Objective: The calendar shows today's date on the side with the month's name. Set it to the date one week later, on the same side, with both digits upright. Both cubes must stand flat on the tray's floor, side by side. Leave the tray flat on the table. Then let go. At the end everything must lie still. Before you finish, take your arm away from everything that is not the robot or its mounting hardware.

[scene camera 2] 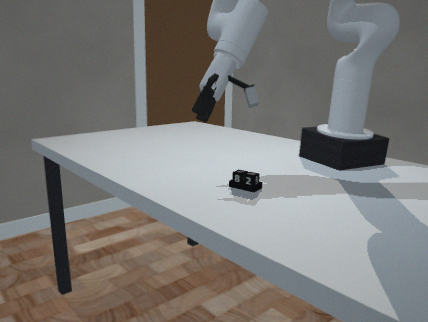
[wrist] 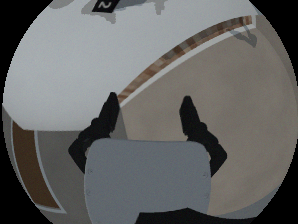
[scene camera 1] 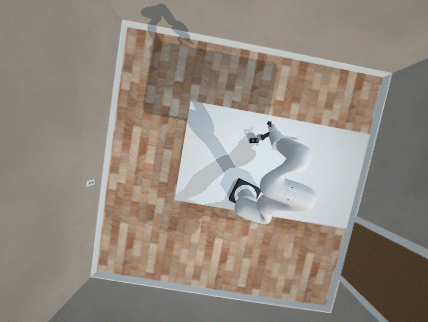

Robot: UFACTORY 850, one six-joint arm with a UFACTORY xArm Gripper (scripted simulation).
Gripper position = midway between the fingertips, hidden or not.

In view: my gripper (scene camera 2: pixel 199 117).
My gripper also shows in the wrist view (wrist: pixel 150 101).
